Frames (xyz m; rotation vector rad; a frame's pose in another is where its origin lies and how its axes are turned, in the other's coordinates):
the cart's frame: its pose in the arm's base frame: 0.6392 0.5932 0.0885 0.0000 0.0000 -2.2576
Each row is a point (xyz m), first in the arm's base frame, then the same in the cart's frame.
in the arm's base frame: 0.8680 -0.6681 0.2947
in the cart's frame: 0.8303 0.9767 0.2062
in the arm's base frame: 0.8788 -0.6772 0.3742
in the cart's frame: 0.8304 0.9908 0.2857
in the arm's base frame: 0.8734 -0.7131 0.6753
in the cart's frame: 0.8616 1.0094 0.5868
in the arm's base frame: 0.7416 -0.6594 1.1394
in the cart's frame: 0.9037 0.8734 1.0509
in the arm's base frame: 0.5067 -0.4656 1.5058
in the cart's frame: 0.9028 0.5689 1.4173
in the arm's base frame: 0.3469 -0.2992 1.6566
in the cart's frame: 0.8754 0.3398 1.5681
